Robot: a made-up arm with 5 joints.
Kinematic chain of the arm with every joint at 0, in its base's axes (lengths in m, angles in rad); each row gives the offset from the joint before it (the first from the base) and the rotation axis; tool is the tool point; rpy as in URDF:
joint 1: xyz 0.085 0 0.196 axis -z
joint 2: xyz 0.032 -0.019 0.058 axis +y
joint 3: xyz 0.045 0 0.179 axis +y
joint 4: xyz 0.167 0 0.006 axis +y
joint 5: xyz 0.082 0.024 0 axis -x
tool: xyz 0 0 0 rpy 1.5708 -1.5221 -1.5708
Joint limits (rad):
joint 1: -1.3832..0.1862
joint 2: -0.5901..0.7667
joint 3: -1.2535..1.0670
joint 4: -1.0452..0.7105
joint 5: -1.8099..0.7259
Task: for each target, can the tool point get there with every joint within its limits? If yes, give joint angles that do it. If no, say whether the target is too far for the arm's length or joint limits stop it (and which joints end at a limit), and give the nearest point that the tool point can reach.
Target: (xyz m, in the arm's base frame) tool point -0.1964 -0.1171 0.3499
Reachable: no: joint limits stop it (at a limit: joint 2, joint 3, joint 4) | nearest point -0.0631 -0.0616 0.6075 | short by 0.295 m
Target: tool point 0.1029 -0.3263 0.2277
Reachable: no: joint limits stop it (at a limit: joint 1, joint 3, joint 4) | nearest point 0.2218 -0.0207 0.1932 | short by 0.330 m
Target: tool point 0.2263 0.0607 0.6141
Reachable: yes | joints -0.3732 -0.4500 -0.1685 -0.6244 0.4740
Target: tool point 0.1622 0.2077 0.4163
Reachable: yes | joints -1.1925 -0.4841 0.8364 -0.7924 -0.9607
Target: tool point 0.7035 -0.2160 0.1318
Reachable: no: too far | nearest point 0.4921 -0.0716 0.2441 | short by 0.280 m
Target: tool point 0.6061 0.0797 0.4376
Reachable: no: too far | nearest point 0.5101 0.0650 0.4130 | short by 0.100 m
